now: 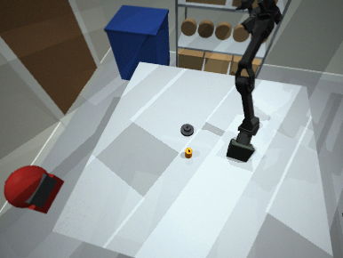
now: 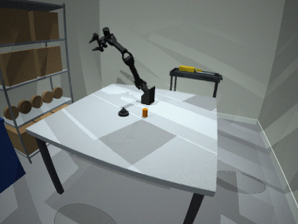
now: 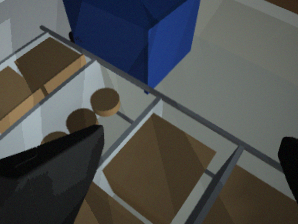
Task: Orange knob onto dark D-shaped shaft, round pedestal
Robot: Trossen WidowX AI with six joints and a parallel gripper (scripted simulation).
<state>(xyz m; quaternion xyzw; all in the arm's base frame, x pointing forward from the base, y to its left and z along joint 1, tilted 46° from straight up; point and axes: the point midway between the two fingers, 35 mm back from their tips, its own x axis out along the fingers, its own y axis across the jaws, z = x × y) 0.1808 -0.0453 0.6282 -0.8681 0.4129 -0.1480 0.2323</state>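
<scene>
The orange knob is 58 cm to the left of my gripper tip, 49 cm below it and 14 cm ahead of it. Also, from my gripper tip: dark round pedestal 49 cm below, 42 cm to the left, 18 cm ahead.
</scene>
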